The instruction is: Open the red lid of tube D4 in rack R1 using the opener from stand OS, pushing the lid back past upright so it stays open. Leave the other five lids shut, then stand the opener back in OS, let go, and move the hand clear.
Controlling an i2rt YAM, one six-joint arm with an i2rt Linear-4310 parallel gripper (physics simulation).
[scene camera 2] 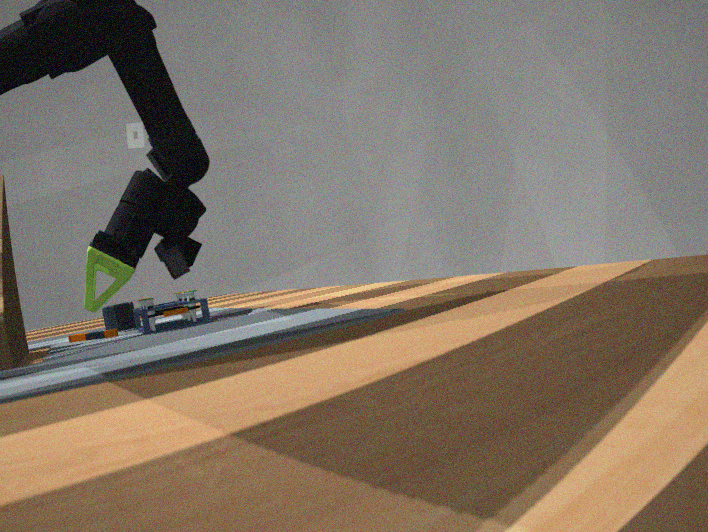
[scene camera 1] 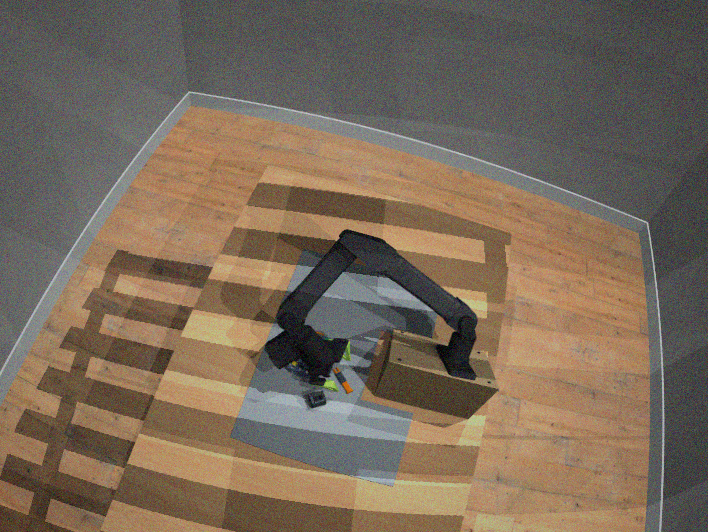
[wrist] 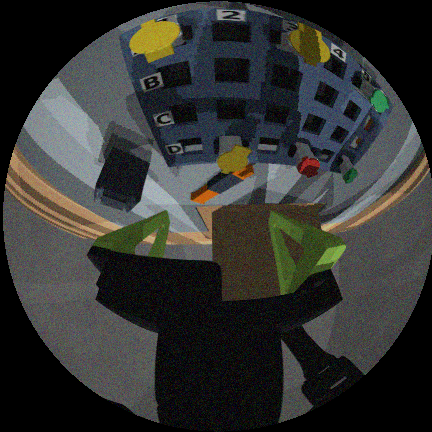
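Where they show: gripper, between the fingertips: [scene camera 2: 90,310] [scene camera 1: 342,375] [wrist: 218,215]; arm's base, origin of its link: [scene camera 1: 454,363] [wrist: 249,293].
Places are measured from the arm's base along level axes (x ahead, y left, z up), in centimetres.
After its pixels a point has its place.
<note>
Blue rack R1 [wrist: 205,50] [scene camera 2: 205,310] @(x 39.6, y -8.7, z -15.1 cm) stands on the mat. In the wrist view its red lid at D4 [wrist: 309,166] @(x 33.8, y -2.4, z -12.4 cm) looks shut. The yellow lids [wrist: 155,37] [wrist: 310,44] [wrist: 234,159] @(x 34.5, y 1.3, z -12.4 cm) and green lids [wrist: 380,101] [wrist: 350,175] @(x 33.3, y -6.2, z -12.4 cm) also look shut. An orange and dark bar [wrist: 222,184] @(x 27.4, y 2.8, z -15.7 cm) [scene camera 1: 343,380] @(x 26.6, y 3.4, z -15.7 cm) [scene camera 2: 93,335] @(x 26.6, y 2.2, z -16.0 cm), possibly the opener, lies flat beside the rack. A dark box-shaped stand [wrist: 122,172] @(x 33.3, y 9.6, z -14.6 cm) [scene camera 1: 315,399] @(x 32.9, y 10.6, z -15.9 cm) [scene camera 2: 119,315] @(x 32.1, y 8.8, z -14.3 cm), apparently OS, shows no tool upright in it. My gripper [wrist: 218,215] @(x 27.0, y 3.3, z -12.7 cm) [scene camera 1: 342,373] @(x 27.0, y 3.3, z -12.7 cm) [scene camera 2: 90,309] @(x 27.0, y 3.3, z -12.7 cm) is open and empty, above the bar.
The grey-blue mat [scene camera 1: 320,443] @(x 29.4, y 22.8, z -16.6 cm) [scene camera 2: 274,331] @(x 36.8, y -31.8, z -16.6 cm) lies on the wooden floor [scene camera 1: 572,366]. The brown base block [scene camera 1: 426,386] @(x 6.4, y 7.2, z -0.9 cm) [wrist: 250,250] @(x 17.0, y 0.2, z -10.4 cm) stands beside the mat and carries the arm. Another orange piece [scene camera 2: 175,312] @(x 35.6, y -8.9, z -14.6 cm) shows at the rack; what it is cannot be told.
</note>
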